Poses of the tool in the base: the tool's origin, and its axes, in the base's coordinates. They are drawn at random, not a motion.
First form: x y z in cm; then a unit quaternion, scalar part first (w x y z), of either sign.
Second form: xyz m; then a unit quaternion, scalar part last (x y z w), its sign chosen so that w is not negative. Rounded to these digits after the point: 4 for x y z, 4 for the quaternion.
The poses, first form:
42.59 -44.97 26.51 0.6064 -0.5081 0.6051 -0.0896
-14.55 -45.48 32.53 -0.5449 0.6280 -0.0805 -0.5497
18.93 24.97 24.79 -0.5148 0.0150 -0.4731 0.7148
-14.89 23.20 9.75 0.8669 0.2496 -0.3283 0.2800
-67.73 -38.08 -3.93 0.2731 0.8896 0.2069 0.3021
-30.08 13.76 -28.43 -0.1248 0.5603 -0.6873 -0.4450
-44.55 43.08 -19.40 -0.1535 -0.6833 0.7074 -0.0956
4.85 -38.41 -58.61 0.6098 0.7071 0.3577 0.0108
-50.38 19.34 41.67 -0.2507 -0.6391 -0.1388 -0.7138
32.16 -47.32 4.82 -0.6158 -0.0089 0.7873 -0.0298
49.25 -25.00 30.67 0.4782 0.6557 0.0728 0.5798
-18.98 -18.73 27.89 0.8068 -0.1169 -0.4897 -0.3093
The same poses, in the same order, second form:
0.4259 -0.4497 0.2651 -0.5081 0.6051 -0.0896 0.6064
-0.1455 -0.4548 0.3253 -0.6280 0.0805 0.5497 0.5449
0.1893 0.2497 0.2479 -0.0150 0.4731 -0.7148 0.5148
-0.1489 0.2320 0.0975 0.2496 -0.3283 0.2800 0.8669
-0.6773 -0.3808 -0.0393 0.8896 0.2069 0.3021 0.2731
-0.3008 0.1376 -0.2843 -0.5603 0.6873 0.4450 0.1248
-0.4455 0.4308 -0.1940 0.6833 -0.7074 0.0956 0.1535
0.0485 -0.3841 -0.5861 0.7071 0.3577 0.0108 0.6098
-0.5038 0.1934 0.4167 0.6391 0.1388 0.7138 0.2507
0.3216 -0.4732 0.0482 0.0089 -0.7873 0.0298 0.6158
0.4925 -0.2500 0.3067 0.6557 0.0728 0.5798 0.4782
-0.1898 -0.1873 0.2789 -0.1169 -0.4897 -0.3093 0.8068

